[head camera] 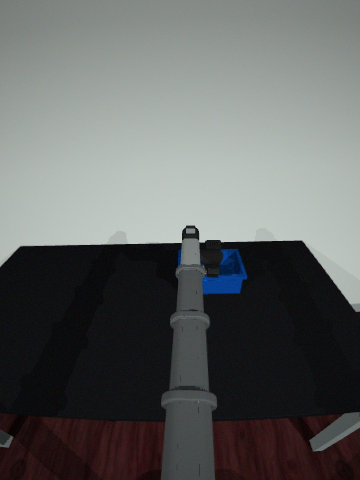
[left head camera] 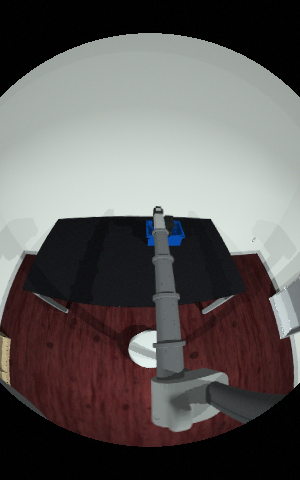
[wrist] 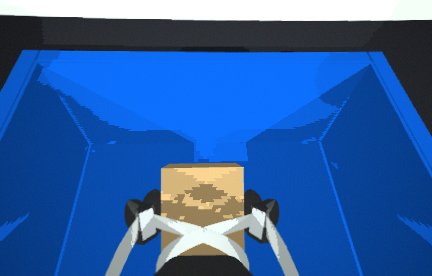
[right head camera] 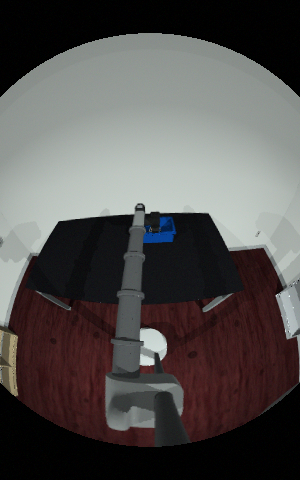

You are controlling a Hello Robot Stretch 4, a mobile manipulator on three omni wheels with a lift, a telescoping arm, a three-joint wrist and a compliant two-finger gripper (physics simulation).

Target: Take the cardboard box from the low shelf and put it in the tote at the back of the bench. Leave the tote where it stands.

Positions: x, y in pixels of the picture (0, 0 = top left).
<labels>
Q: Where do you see a black bench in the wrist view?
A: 397, 39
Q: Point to a black bench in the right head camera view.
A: At 82, 258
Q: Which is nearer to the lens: the cardboard box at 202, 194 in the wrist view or the blue tote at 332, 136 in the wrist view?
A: The cardboard box.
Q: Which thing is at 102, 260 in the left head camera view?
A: A black bench.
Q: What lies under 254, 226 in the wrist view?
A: The gripper.
</labels>
